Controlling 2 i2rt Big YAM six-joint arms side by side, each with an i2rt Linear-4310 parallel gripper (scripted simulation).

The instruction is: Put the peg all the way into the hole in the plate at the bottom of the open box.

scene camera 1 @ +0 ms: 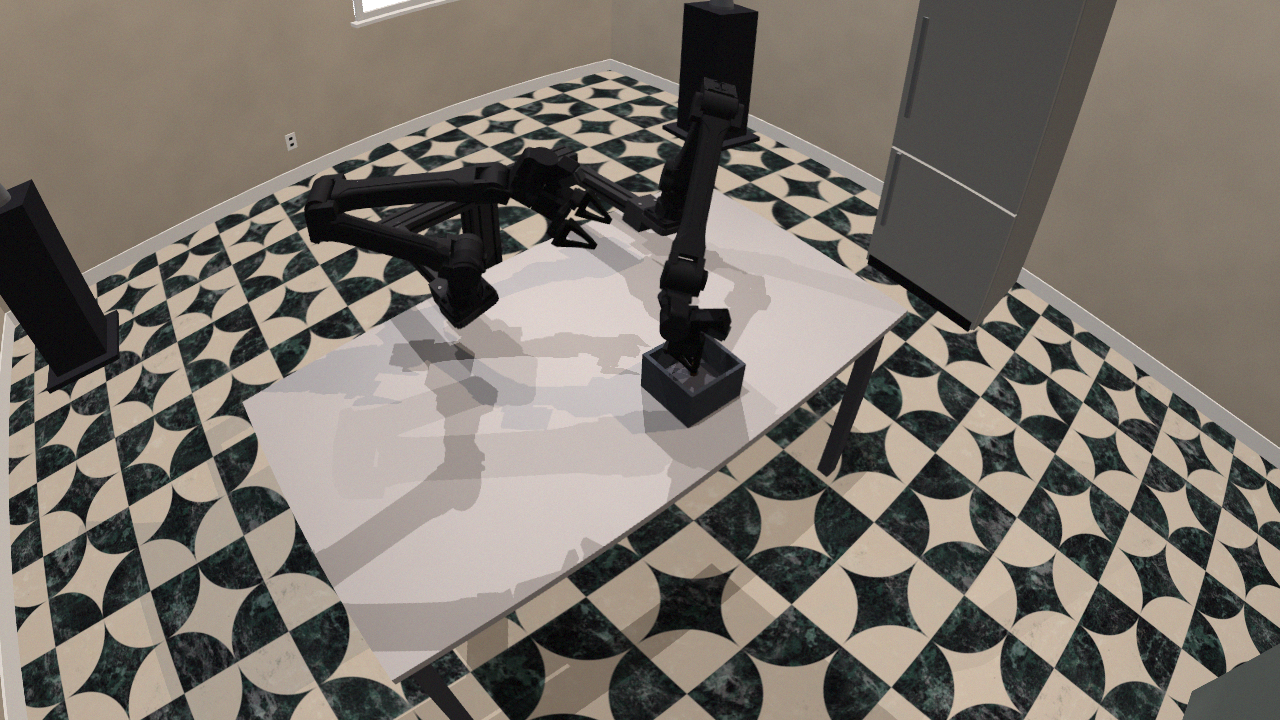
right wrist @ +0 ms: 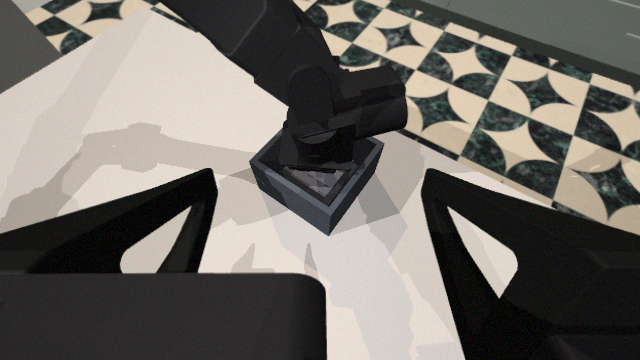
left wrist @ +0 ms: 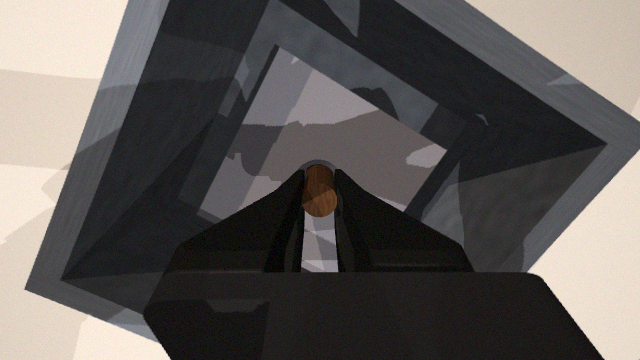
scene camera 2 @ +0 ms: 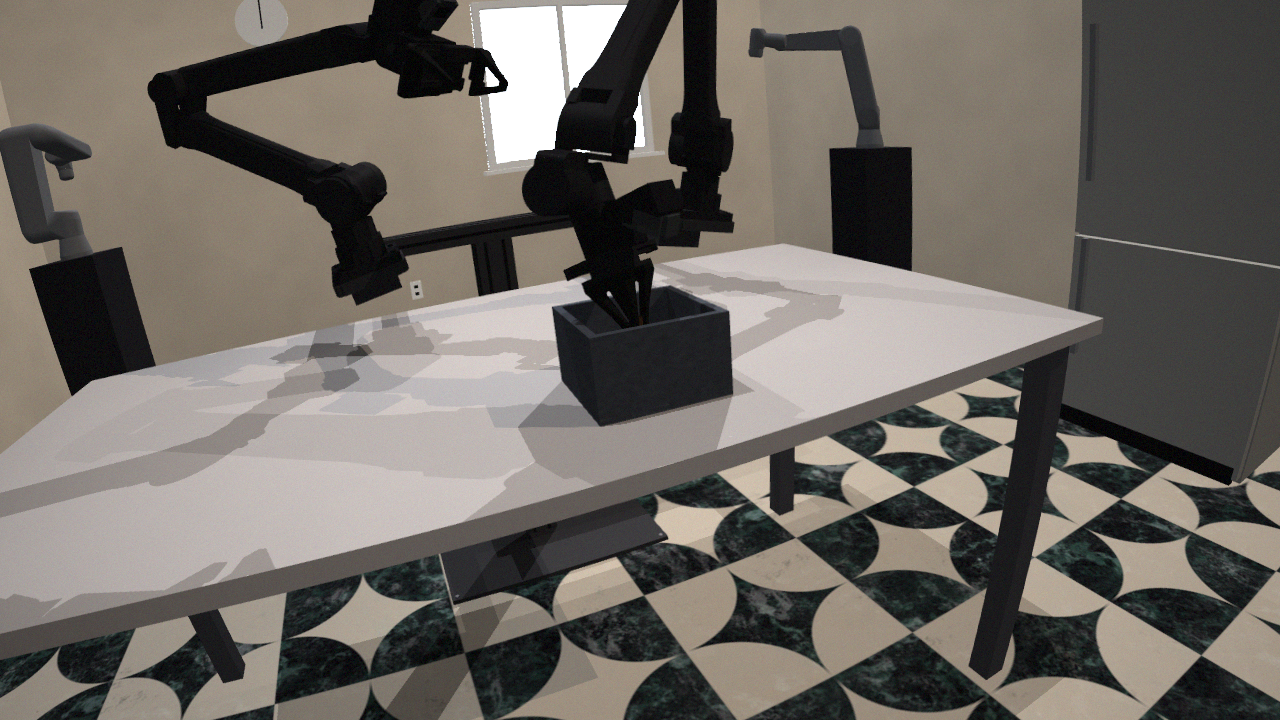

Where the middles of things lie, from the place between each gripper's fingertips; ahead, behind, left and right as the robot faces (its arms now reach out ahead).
The brown peg [left wrist: 319,199] is 30 mm below my left hand. From my left hand the other things lie so: dark box [scene camera 2: 617,375]: 50 mm below; then pale plate [scene camera 1: 706,373]: 30 mm below.
My right gripper [scene camera 2: 480,87] is now 17 cm short of the brown peg, 13 cm to the right of it and 34 cm above it. The rest, counted from my right hand: dark box: 17 cm ahead, 13 cm to the left, 36 cm below; then pale plate: 17 cm ahead, 13 cm to the left, 34 cm below.
